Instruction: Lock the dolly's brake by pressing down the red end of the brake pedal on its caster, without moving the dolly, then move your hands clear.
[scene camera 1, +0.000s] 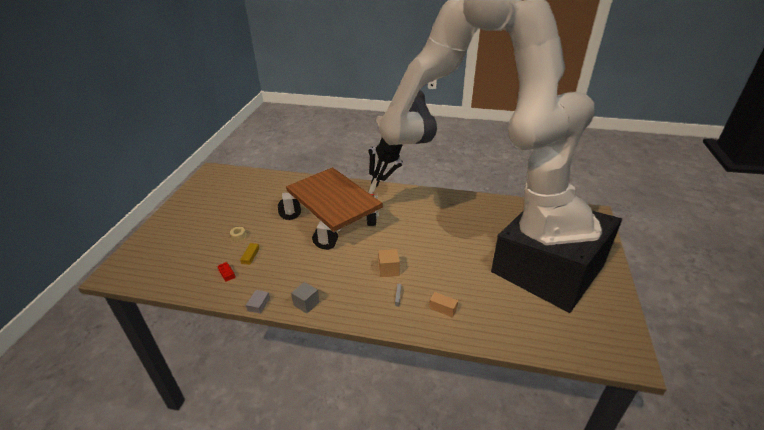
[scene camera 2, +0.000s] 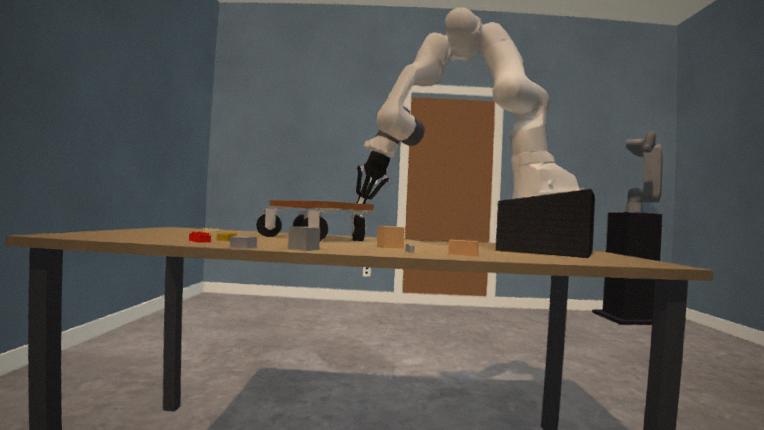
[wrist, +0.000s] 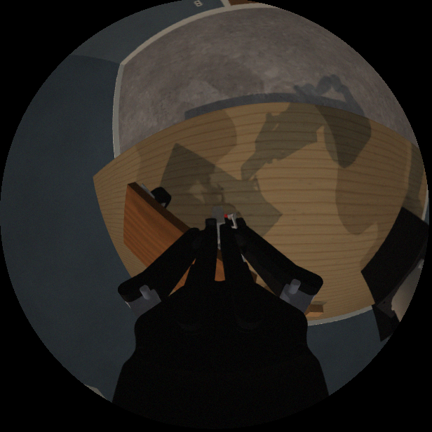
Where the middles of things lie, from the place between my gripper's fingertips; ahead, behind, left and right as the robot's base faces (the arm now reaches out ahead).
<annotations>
Right now my hand is 14 cm short of the dolly (scene camera 1: 337, 201), 9 cm to the right of it and 3 cm above it. Round my hand: grey cube (scene camera 2: 301, 238) (11 cm ahead, 48 cm to the left, 6 cm below).
</annotations>
